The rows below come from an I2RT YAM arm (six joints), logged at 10 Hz.
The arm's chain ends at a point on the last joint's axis. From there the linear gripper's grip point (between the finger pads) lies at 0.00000 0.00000 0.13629 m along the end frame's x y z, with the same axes.
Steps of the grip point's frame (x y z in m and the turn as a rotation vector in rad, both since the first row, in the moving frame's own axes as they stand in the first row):
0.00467, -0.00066, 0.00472, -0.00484, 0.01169, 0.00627
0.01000, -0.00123, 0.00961, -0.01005, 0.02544, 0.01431
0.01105, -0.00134, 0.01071, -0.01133, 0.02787, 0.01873
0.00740, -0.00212, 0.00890, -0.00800, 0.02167, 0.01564
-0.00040, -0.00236, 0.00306, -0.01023, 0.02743, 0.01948
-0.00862, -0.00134, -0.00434, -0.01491, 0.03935, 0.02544
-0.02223, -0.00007, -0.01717, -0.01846, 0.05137, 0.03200
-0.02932, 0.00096, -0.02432, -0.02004, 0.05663, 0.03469
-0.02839, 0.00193, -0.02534, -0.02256, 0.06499, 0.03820
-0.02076, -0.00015, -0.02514, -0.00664, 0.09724, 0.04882
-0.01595, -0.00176, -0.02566, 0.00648, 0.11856, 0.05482
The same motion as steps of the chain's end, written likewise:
0.00308, -0.00132, 0.00473, -0.00484, 0.01169, 0.00627
0.00654, -0.00262, 0.00966, -0.01005, 0.02544, 0.01431
0.00727, -0.00292, 0.01077, -0.01133, 0.02787, 0.01873
0.00446, -0.00323, 0.00894, -0.00800, 0.02167, 0.01564
-0.00412, -0.00379, 0.00312, -0.01023, 0.02743, 0.01948
-0.01396, -0.00344, -0.00422, -0.01491, 0.03935, 0.02544
-0.02919, -0.00270, -0.01697, -0.01846, 0.05137, 0.03200
-0.03698, -0.00190, -0.02407, -0.02004, 0.05663, 0.03469
-0.03718, -0.00131, -0.02502, -0.02256, 0.06499, 0.03820
-0.03396, -0.00138, -0.02449, -0.00664, 0.09724, 0.04882
-0.03209, -0.00132, -0.02470, 0.00648, 0.11856, 0.05482

